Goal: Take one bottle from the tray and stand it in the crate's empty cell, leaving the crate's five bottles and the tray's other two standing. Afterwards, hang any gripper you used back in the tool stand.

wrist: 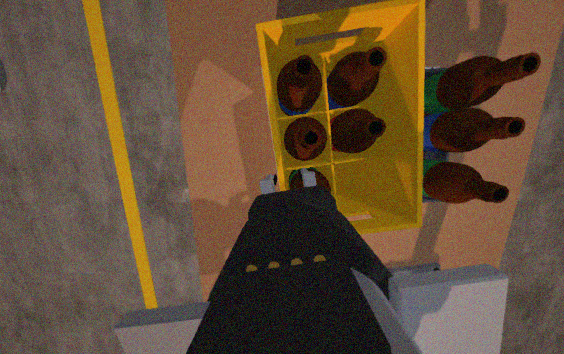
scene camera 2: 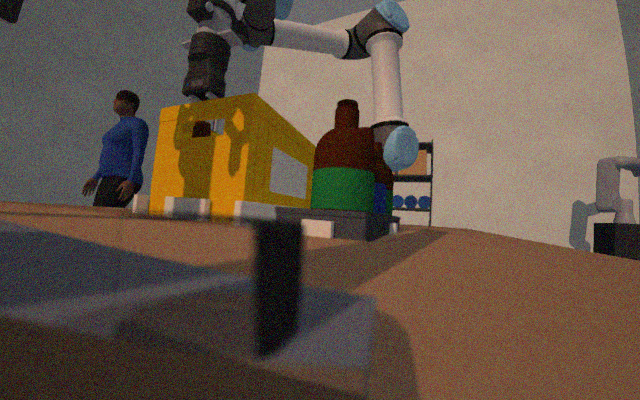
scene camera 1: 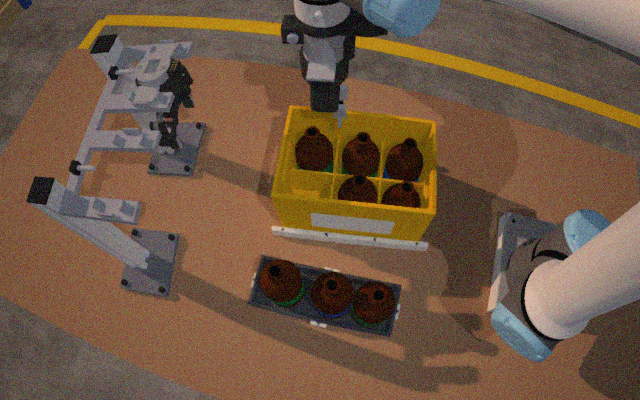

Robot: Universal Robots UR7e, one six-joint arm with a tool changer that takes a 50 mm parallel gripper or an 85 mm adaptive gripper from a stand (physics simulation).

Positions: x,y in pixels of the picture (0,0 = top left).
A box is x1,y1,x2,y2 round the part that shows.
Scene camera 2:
blue-labelled bottle: 380,189 [359,127,386,213]
